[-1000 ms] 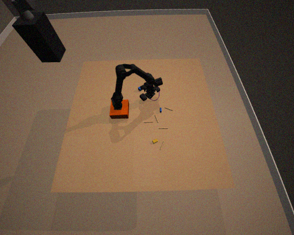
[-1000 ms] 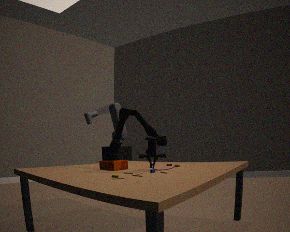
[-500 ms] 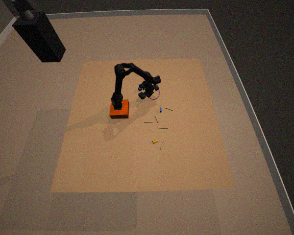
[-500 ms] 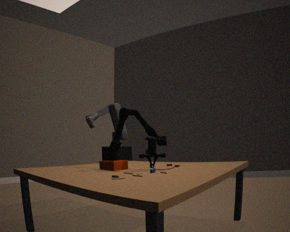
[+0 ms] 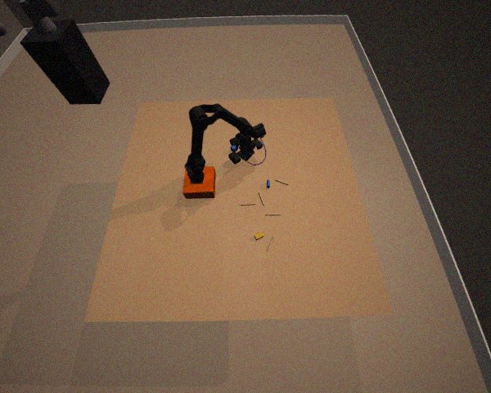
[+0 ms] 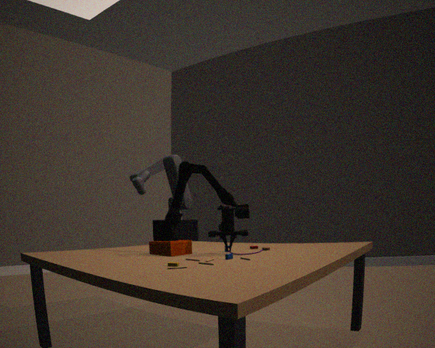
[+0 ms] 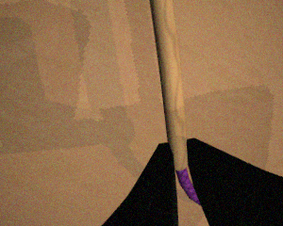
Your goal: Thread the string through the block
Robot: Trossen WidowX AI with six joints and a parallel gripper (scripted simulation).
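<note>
Right now my gripper tip is 230 mm to the right of the red piece, 10 mm past it and 10 mm above it. The rest, counted from my gripper tip: thin wooden stick 10 mm to the left, 10 mm behind; yellow piece 430 mm to the right, 70 mm ahead, 10 mm below; round wooden button 200 mm to the left, 90 mm ahead, 10 mm below.
</note>
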